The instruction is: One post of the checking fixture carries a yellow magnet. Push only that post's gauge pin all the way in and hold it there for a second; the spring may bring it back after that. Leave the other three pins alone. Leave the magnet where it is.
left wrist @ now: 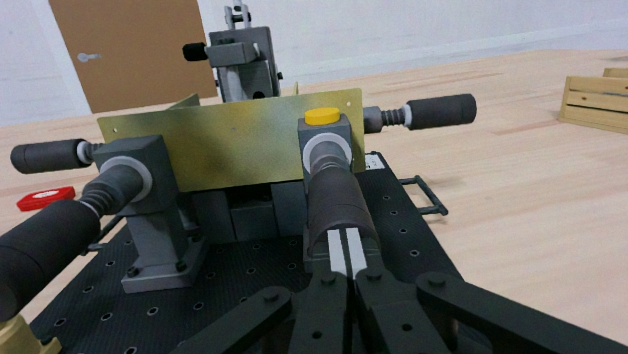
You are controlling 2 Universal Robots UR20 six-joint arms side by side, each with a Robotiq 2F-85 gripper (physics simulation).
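The yellow magnet [322,116] sits on top of the right near post [344,128] of the fixture. That post's gauge pin, with a dark knob [340,200], points toward the camera; a short stretch of its spring [328,163] shows between sleeve and knob. My left gripper [343,247] is shut and empty, its pale fingertips at the near end of this knob; they hide part of the end face, so exact contact is hard to see. The other pins' knobs stand at near left [47,250], far left [50,156] and far right [442,112], with springs showing. My right gripper is not in view.
A yellowish plate [230,145] stands behind the near posts on the black perforated base [225,295]. A clamp tower [240,65] rises behind it. A handle [431,194] juts from the base's right side. A red object [46,198] lies left; a wooden crate [595,100] is far right.
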